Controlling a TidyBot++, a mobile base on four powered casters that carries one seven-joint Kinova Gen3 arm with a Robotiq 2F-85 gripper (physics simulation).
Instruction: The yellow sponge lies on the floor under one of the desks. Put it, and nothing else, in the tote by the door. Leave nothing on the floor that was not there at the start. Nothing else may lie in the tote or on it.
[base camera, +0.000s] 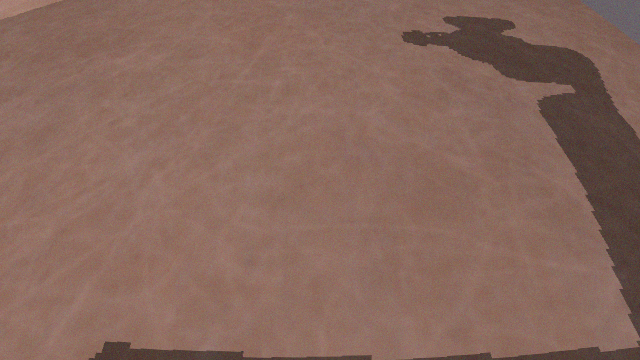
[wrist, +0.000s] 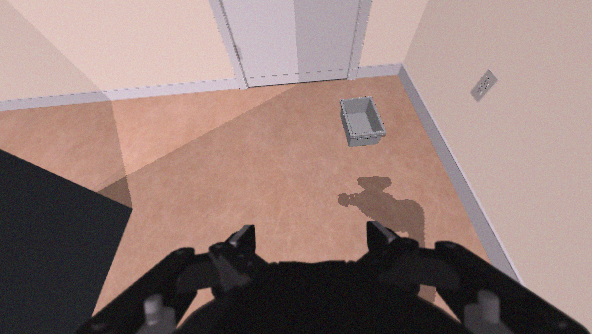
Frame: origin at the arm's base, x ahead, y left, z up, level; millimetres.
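Seen in the pictures: gripper, fingertip midpoint: (wrist: 310, 235).
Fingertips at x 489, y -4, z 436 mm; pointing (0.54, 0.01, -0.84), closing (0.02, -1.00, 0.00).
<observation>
A point is followed by its place in that frame.
A grey tote (wrist: 364, 141) @(x 1192, y -338, z -357 mm) stands on the floor near the door, right of the middle in the wrist view. No object shows inside it. My gripper (wrist: 310, 235) @(x 489, y -4, z 436 mm) is open, with its two fingertips wide apart and no object between them. It is above the floor, and the tote lies farther off, beyond the fingers and a little to the right. The yellow sponge does not show in the wrist view or the base camera view.
A white door (wrist: 280, 45) @(x 1805, y 153, z -99 mm) is in the far wall. A dark flat surface (wrist: 55, 230) @(x 629, y 957, z -103 mm) fills the lower left. The right wall (wrist: 530, 150) @(x 860, y -770, z -12 mm) has an outlet plate (wrist: 484, 85) @(x 1177, y -748, z 12 mm). The arm's shadow (base camera: 545, 65) @(x 749, y -439, z -397 mm) (wrist: 390, 202) @(x 827, y -415, z -397 mm) falls on the floor.
</observation>
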